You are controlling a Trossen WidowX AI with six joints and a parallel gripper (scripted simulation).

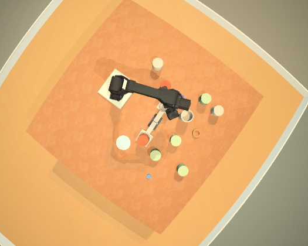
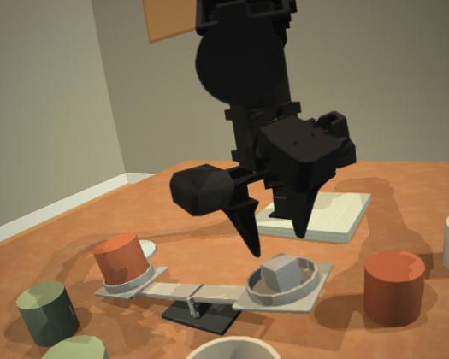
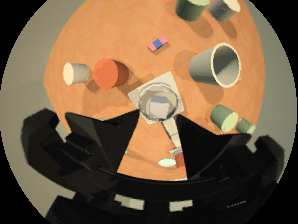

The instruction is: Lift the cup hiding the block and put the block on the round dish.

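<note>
The grey block lies 3 cm below my gripper tip. Also, from my gripper tip: balance 12 cm to the right, 8 cm below, 2 cm ahead; beige cup 15 cm ahead, 8 cm below, 3 cm to the left; pink-blue piece 13 cm to the left, 11 cm below, 5 cm ahead.
</note>
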